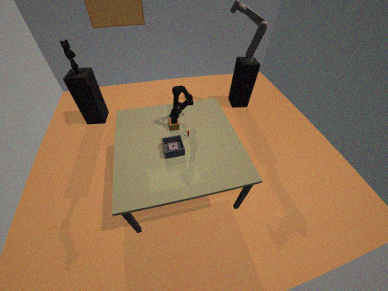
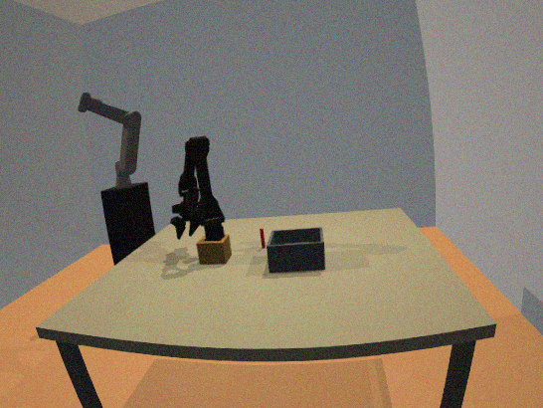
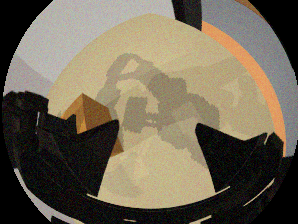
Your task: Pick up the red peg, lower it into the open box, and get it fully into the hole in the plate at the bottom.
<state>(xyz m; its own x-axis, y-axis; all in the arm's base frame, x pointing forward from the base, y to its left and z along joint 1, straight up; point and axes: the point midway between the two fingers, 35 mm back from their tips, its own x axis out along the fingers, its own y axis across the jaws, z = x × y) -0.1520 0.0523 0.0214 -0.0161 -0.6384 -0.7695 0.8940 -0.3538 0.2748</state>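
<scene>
Now: the red peg 300 mm ahead of my gripper tip, 110 mm to the left of it and 40 mm below it. From my gripper tip the other things lie so: plate 480 mm ahead, 60 mm to the right, 30 mm below; then dark box 480 mm ahead, 60 mm to the right, 50 mm below.
</scene>
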